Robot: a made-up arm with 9 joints. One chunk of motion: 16 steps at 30 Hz.
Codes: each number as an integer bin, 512 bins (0 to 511) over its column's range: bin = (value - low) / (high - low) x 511, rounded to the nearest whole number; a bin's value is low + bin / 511 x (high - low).
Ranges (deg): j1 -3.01..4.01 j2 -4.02..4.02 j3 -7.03..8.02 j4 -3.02..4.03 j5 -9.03..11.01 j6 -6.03..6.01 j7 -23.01..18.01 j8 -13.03..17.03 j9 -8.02..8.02
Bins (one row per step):
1: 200 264 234 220 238 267 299 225 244
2: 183 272 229 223 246 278 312 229 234
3: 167 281 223 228 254 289 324 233 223
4: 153 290 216 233 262 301 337 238 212
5: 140 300 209 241 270 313 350 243 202
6: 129 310 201 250 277 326 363 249 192
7: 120 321 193 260 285 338 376 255 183
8: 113 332 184 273 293 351 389 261 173
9: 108 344 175 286 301 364 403 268 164
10: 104 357 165 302 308 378 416 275 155
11: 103 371 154 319 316 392 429 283 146
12: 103 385 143 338 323 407 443 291 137
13: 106 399 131 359 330 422 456 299 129
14: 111 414 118 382 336 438 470 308 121
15: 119 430 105 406 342 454 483 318 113
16: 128 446 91 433 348 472 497 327 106
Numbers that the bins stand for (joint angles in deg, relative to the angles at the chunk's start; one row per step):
1: -0.26 0.13 -0.14 0.02 0.30 0.26 0.99 0.21 -0.36
2: -0.50 0.26 -0.29 0.06 0.62 0.52 2.04 0.44 -0.67
3: -0.72 0.40 -0.46 0.13 0.93 0.78 3.00 0.68 -1.02
4: -0.91 0.54 -0.67 0.19 1.24 1.06 4.04 0.97 -1.37
5: -1.09 0.70 -0.87 0.30 1.56 1.34 5.09 1.26 -1.68
6: -1.24 0.86 -1.11 0.43 1.83 1.65 6.13 1.62 -1.99
7: -1.36 1.03 -1.35 0.57 2.15 1.93 7.17 1.97 -2.28
8: -1.46 1.20 -1.61 0.75 2.46 2.24 8.22 2.32 -2.59
9: -1.53 1.39 -1.88 0.93 2.77 2.55 9.34 2.74 -2.87
10: -1.58 1.60 -2.17 1.15 3.05 2.88 10.38 3.15 -3.15
11: -1.60 1.82 -2.49 1.38 3.36 3.21 11.43 3.62 -3.44
12: -1.60 2.04 -2.82 1.64 3.64 3.56 12.55 4.09 -3.72
13: -1.55 2.26 -3.17 1.93 3.91 3.91 13.59 4.56 -3.97
14: -1.49 2.49 -3.55 2.25 4.15 4.29 14.72 5.09 -4.22
15: -1.38 2.75 -3.94 2.58 4.38 4.67 15.76 5.68 -4.47
16: -1.25 3.00 -4.35 2.95 4.62 5.09 16.89 6.21 -4.69

